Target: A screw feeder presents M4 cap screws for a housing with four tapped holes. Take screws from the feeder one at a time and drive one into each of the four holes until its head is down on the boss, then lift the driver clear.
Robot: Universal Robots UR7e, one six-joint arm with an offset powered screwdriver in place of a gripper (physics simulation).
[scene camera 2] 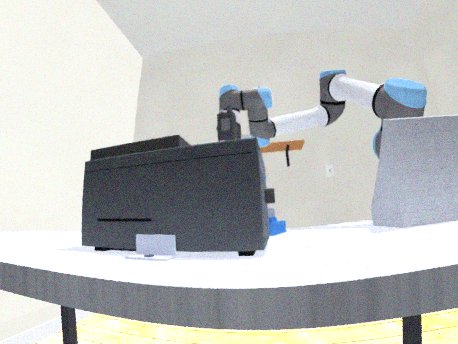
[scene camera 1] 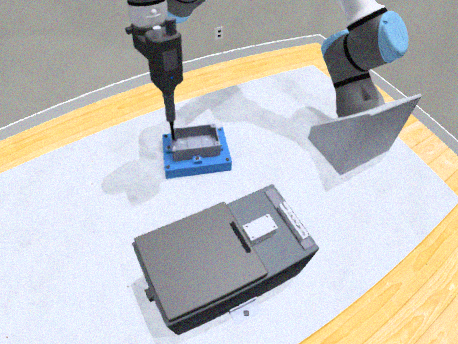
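The grey open-topped housing (scene camera 1: 197, 150) sits in a blue fixture (scene camera 1: 198, 170) (scene camera 2: 278, 227); part of the fixture shows past the feeder in scene camera 2. My screwdriver (scene camera 1: 173, 138) points straight down at the housing's left side, its thin dark bit in front of the left wall. Whether the bit touches anything or carries a screw is too small to tell. The heads and holes at the left corners cannot be told apart. The dark screw feeder (scene camera 1: 200, 260) (scene camera 2: 175, 195) stands nearer scene camera 1, with a white block (scene camera 1: 260, 227) on its top.
A grey upright panel (scene camera 1: 367, 135) (scene camera 2: 420, 170) stands right of the fixture, in front of the arm's base (scene camera 1: 357, 97). A small clear bracket (scene camera 2: 156, 245) stands at the feeder's foot, with a small dark piece (scene camera 1: 246, 313) beside it. The table edge (scene camera 2: 225, 305) runs along the front.
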